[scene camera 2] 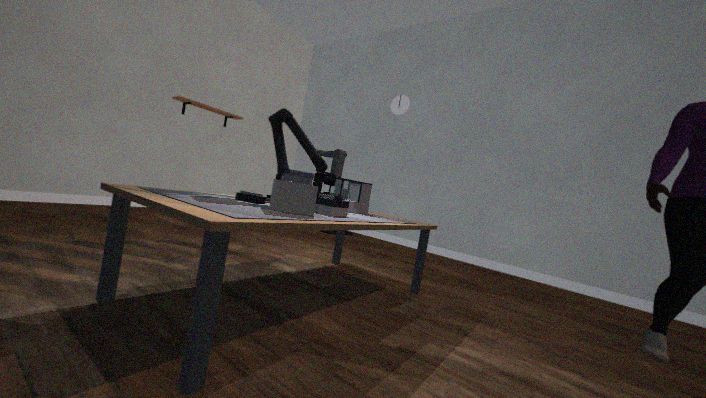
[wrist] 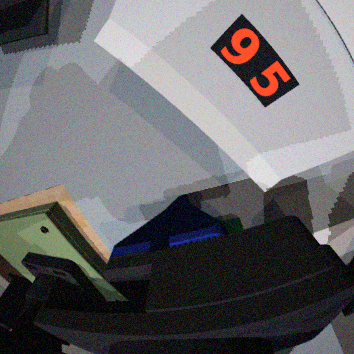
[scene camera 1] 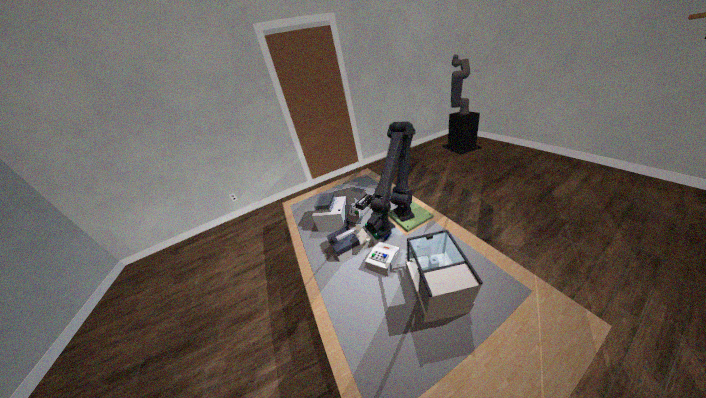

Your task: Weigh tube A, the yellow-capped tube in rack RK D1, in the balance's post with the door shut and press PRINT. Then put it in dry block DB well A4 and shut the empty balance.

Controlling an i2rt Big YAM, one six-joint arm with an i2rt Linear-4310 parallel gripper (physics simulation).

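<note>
My gripper is shut with nothing between its dark blue fingers. It hangs low over the grey mat, beside the green base plate. Close in front of it stands a white box with coloured buttons. In the wrist view a white housing with a red "95" display fills the upper right. The balance, with its glass chamber, stands at the front right of the mat. I cannot see the yellow-capped tube in any view.
Several grey and white devices stand left of the arm. The table has a wooden rim. A second arm on a black pedestal stands by the far wall. A person walks at the right.
</note>
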